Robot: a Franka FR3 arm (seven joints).
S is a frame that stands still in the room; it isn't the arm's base.
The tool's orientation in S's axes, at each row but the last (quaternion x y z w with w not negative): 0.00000 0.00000 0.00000 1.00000; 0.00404 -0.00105 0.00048 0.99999; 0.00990 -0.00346 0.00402 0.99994; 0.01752 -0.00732 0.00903 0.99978; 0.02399 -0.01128 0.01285 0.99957; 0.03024 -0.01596 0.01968 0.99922; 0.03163 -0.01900 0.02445 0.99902; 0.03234 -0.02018 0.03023 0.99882; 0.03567 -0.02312 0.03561 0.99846; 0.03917 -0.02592 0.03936 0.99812; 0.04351 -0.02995 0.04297 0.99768
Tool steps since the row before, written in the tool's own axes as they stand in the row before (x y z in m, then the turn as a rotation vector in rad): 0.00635 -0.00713 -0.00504 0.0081 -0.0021 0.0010; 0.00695 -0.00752 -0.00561 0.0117 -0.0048 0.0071; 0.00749 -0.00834 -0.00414 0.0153 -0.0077 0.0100; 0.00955 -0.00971 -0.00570 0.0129 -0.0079 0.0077; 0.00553 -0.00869 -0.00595 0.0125 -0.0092 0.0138; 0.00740 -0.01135 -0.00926 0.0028 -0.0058 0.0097; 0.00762 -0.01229 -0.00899 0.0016 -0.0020 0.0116; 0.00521 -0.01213 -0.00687 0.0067 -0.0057 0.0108; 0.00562 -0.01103 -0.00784 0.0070 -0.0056 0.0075; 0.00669 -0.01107 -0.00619 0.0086 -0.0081 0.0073; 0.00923 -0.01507 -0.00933 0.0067 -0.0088 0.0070
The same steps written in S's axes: 0.00635 -0.00713 -0.00504 0.0081 -0.0021 0.0010; 0.00697 -0.00747 -0.00566 0.0117 -0.0048 0.0071; 0.00759 -0.00820 -0.00425 0.0153 -0.0078 0.0100; 0.00981 -0.00933 -0.00589 0.0129 -0.0079 0.0076; 0.00589 -0.00825 -0.00623 0.0124 -0.0095 0.0136; 0.00813 -0.01047 -0.00967 0.0027 -0.0063 0.0094; 0.00855 -0.01131 -0.00943 0.0013 -0.0027 0.0115; 0.00621 -0.01132 -0.00740 0.0066 -0.0060 0.0107; 0.00674 -0.01001 -0.00831 0.0071 -0.0056 0.0074; 0.00785 -0.00999 -0.00664 0.0089 -0.0080 0.0071; 0.01103 -0.01336 -0.00996 0.0070 -0.0088 0.0066
